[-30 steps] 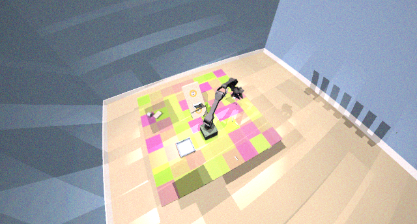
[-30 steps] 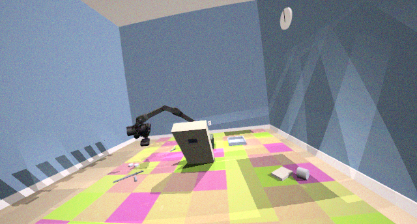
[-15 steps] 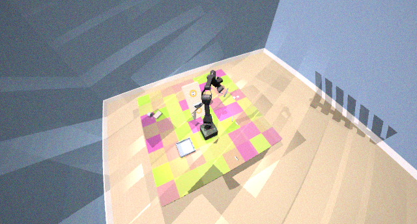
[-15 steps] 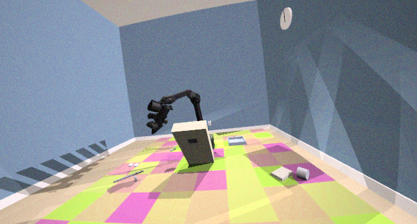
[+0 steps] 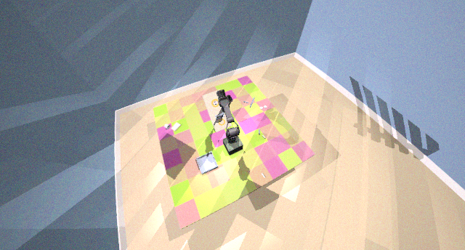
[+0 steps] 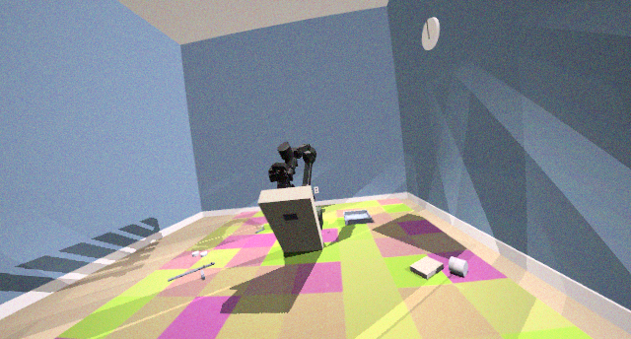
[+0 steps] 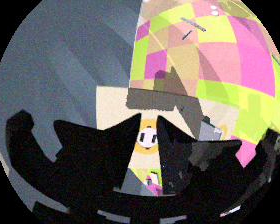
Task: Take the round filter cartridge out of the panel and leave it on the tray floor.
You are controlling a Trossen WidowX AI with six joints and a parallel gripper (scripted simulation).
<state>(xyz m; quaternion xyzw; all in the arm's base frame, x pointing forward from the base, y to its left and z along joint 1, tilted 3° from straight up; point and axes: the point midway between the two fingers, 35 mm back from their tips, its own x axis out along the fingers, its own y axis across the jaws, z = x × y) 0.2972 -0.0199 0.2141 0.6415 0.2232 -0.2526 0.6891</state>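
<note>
My gripper tip is 4 cm short of the round cartridge, 6 cm to the right of it and 5 cm above it. From my gripper tip the other things lie so: service panel (1 cm behind, 6 cm to the left, 12 cm below); beige block (5 cm ahead, 52 cm to the left, 27 cm below); grey tray (43 cm behind, 29 cm to the left, 27 cm below).
</note>
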